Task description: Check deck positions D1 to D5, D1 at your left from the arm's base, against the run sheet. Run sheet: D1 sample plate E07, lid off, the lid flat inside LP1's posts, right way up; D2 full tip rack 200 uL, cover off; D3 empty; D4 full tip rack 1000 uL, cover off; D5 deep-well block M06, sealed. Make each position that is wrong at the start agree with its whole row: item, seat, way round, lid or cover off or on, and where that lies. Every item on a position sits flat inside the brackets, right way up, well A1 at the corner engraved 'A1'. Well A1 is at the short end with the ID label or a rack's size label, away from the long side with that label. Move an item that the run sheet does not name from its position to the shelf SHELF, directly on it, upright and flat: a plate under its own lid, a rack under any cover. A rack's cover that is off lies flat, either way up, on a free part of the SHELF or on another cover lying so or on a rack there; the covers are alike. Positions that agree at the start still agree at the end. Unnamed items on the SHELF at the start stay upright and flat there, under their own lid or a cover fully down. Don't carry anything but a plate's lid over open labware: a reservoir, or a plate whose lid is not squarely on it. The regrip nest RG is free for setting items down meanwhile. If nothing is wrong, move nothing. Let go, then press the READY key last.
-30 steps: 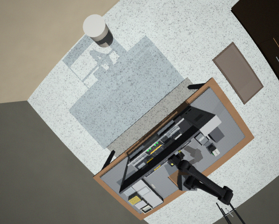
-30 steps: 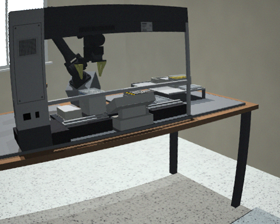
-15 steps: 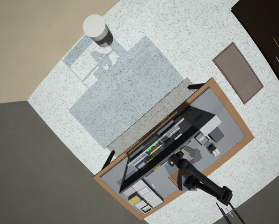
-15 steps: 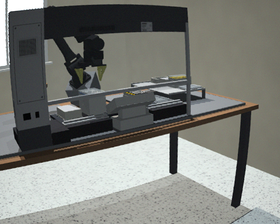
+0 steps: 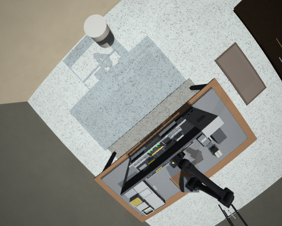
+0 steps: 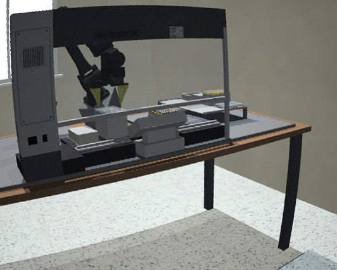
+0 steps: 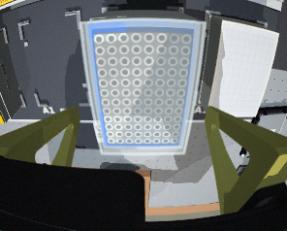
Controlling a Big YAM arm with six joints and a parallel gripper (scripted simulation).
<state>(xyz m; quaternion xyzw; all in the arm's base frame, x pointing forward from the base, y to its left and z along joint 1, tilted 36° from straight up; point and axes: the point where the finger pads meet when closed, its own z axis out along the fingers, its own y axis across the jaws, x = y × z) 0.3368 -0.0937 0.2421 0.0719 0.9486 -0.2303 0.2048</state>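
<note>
The blue tip rack is 6 cm below my hand and 1 cm behind it. From my hand the other things lie so: yellow tip rack: 24 cm to the left, 9 cm below, 5 cm ahead; white deep-well block: 12 cm to the right, 11 cm below, 3 cm behind; dark square nest: 18 cm below, 14 cm behind, 12 cm to the left.
</note>
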